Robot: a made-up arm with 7 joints. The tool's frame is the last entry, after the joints.
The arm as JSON. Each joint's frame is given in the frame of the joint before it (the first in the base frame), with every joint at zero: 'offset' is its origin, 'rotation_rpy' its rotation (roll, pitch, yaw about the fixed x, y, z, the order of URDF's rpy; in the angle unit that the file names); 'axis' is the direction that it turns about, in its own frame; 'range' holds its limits. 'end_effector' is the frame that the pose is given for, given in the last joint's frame.
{
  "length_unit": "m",
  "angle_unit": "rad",
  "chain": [
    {
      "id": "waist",
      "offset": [
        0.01,
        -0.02,
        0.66
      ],
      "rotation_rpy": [
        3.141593,
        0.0,
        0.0
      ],
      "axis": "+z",
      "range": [
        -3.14,
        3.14
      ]
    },
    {
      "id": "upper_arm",
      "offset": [
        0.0,
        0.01,
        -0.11
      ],
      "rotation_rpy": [
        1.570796,
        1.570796,
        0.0
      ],
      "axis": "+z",
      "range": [
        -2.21,
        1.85
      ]
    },
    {
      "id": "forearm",
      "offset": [
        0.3,
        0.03,
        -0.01
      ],
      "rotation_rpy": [
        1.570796,
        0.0,
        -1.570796
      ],
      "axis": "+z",
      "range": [
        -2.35,
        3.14
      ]
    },
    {
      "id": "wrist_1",
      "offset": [
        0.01,
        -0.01,
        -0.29
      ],
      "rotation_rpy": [
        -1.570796,
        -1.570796,
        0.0
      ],
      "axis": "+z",
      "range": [
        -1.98,
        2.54
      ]
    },
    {
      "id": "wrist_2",
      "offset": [
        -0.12,
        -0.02,
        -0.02
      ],
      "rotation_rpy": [
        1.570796,
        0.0,
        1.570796
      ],
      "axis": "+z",
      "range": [
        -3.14,
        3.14
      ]
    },
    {
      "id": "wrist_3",
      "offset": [
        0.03,
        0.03,
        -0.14
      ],
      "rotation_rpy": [
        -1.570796,
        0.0,
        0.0
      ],
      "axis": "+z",
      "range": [
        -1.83,
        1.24
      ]
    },
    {
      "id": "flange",
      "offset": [
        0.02,
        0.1,
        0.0
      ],
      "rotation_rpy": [
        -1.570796,
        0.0,
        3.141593
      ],
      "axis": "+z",
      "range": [
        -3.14,
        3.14
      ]
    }
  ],
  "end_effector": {
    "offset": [
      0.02,
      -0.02,
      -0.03
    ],
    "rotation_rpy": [
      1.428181,
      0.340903,
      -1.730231
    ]
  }
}
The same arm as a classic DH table. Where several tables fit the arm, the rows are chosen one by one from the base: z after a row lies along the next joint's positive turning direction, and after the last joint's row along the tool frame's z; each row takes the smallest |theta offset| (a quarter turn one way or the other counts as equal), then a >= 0, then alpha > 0; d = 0 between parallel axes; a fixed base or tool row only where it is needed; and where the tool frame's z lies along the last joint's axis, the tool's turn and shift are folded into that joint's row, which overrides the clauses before.
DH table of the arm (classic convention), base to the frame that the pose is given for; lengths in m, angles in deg. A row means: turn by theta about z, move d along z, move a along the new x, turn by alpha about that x. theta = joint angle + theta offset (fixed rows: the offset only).
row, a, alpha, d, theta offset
base (fixed), 0.0224, 180, 0, -63.43
waist, 0, 90, -0.77, -63.43
upper_arm, 0.03, -90, -0.02, 0
forearm, -0.01, 90, -0.59, 0
wrist_1, 0.02, -90, -0.03, 0
wrist_2, -0.03, 90, -0.26, 0
wrist_3, -0.02, -90, 0.03, 0
flange, -0.0177, -82.3, -0.127, 83.61
tool (fixed), 0, 0, -0.0223, 160.28
Joint limits (deg, base to tool): -179.91..179.91 -126.62..106 -134.65..179.91 -113.45..145.53 -179.91..179.91 -104.85..71.05 -179.91..179.91

